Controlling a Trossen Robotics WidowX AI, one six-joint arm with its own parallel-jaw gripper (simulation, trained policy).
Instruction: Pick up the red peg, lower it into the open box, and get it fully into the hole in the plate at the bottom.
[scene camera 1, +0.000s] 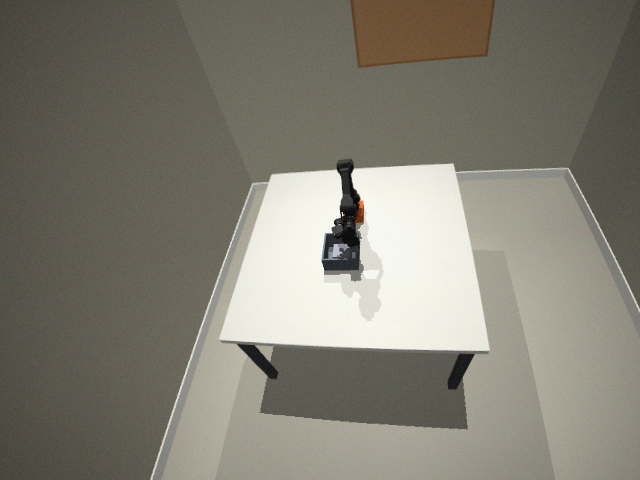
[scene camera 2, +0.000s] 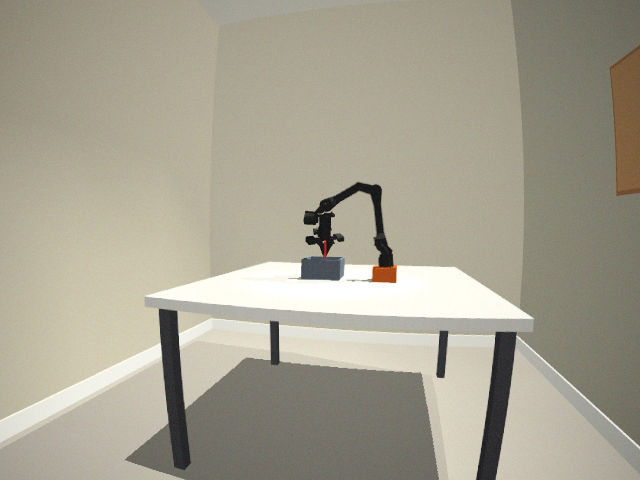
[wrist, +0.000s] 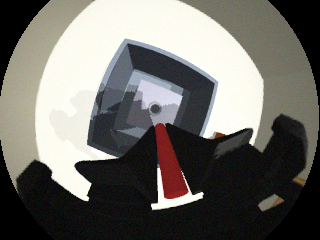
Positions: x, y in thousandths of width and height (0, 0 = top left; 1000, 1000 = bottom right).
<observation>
In view: the gripper (wrist: 502, 531), a grey box (scene camera 2: 490, 557), a red peg (wrist: 545, 777) and a light plate (wrist: 523, 431).
The grey box shows as well in scene camera 1 (scene camera 1: 515, 551) and in the wrist view (wrist: 342, 552). Scene camera 2 does not show the light plate, which is hidden by the grey box.
</observation>
